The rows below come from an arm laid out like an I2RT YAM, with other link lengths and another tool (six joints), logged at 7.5 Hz.
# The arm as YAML. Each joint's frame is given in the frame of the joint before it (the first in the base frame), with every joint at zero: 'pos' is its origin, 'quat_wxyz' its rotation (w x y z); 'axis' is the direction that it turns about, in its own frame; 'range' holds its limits. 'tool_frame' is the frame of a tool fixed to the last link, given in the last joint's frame.
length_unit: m
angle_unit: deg
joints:
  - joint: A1
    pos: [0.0, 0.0, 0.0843]
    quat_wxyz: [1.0, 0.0, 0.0, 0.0]
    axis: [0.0, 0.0, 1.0]
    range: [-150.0, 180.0]
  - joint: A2
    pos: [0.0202, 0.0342, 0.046]
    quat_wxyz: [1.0, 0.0, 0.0, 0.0]
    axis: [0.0, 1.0, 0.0]
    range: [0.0, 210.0]
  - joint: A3
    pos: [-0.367, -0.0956, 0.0]
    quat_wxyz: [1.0, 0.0, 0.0, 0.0]
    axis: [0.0, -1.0, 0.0]
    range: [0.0, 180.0]
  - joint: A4
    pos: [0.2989, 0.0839, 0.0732]
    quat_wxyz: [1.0, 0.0, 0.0, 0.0]
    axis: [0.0, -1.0, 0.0]
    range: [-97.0, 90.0]
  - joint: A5
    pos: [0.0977, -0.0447, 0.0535]
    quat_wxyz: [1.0, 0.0, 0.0, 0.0]
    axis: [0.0, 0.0, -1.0]
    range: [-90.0, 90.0]
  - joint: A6
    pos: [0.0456, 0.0, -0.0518]
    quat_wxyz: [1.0, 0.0, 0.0, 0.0]
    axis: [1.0, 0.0, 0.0]
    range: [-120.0, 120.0]
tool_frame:
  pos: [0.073, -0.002, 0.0]
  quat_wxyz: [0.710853, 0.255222, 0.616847, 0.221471]
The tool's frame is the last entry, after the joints.
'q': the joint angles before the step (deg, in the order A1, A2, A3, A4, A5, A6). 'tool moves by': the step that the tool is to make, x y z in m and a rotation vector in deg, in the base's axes. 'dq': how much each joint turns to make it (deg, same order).
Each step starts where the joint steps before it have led.
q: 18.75, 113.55, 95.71, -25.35, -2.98, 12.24
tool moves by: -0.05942, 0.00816, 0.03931, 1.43, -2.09, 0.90
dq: 2.87, -10.04, -7.83, 0.32, 1.05, 1.78
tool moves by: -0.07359, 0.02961, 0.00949, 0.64, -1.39, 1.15
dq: 7.02, -9.55, -10.34, 2.30, 4.51, 3.76
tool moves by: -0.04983, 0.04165, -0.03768, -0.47, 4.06, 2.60
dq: 7.55, -1.76, -6.83, 1.07, 2.56, 4.61
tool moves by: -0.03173, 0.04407, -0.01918, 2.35, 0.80, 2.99
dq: 6.47, 0.31, -3.56, 4.34, 0.97, 4.09
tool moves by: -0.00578, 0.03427, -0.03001, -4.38, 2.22, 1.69
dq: 3.84, 5.30, 2.44, -1.85, 2.62, 0.42
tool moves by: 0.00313, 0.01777, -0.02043, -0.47, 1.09, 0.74
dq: 1.05, 3.41, 0.73, 1.51, -0.15, 0.55
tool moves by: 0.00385, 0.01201, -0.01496, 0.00, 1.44, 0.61
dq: 0.35, 2.67, 1.02, 0.61, -0.98, 0.50
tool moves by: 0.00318, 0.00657, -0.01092, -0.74, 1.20, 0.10
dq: 0.16, 1.99, 1.16, -0.56, -0.27, 0.30
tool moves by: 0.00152, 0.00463, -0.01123, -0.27, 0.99, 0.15
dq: 0.10, 1.51, 0.27, 0.34, -0.46, 0.31
